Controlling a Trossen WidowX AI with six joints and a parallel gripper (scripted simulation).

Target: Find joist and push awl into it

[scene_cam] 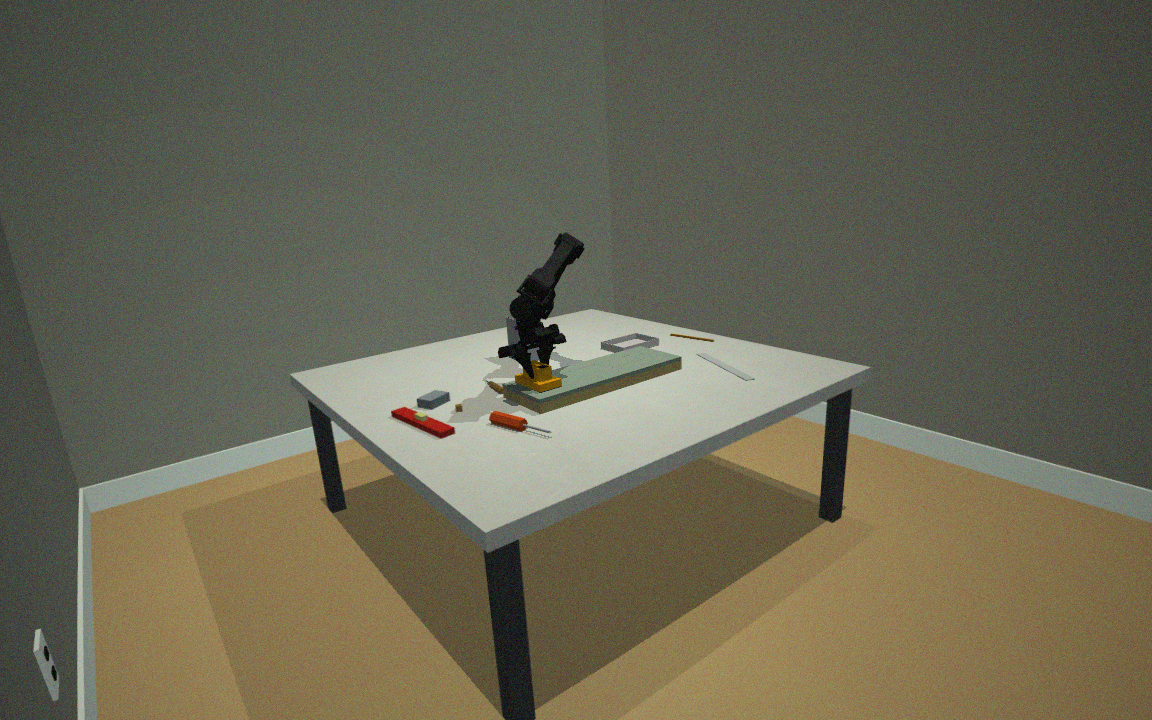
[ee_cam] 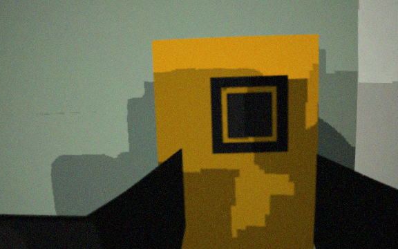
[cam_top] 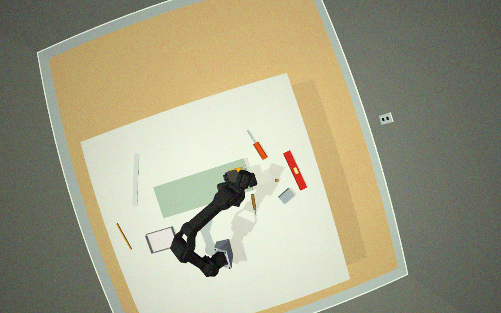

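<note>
Now: the grey tray 18 cm behind my gripper tip, 54 cm to the left of it and 5 cm below it. The rest, counted from my gripper tip: yellow stud finder (1 cm ahead, 2 cm above); then awl (19 cm behind, 3 cm to the right, 6 cm below); then small brown cube (10 cm behind, 20 cm to the right, 6 cm below).
</note>
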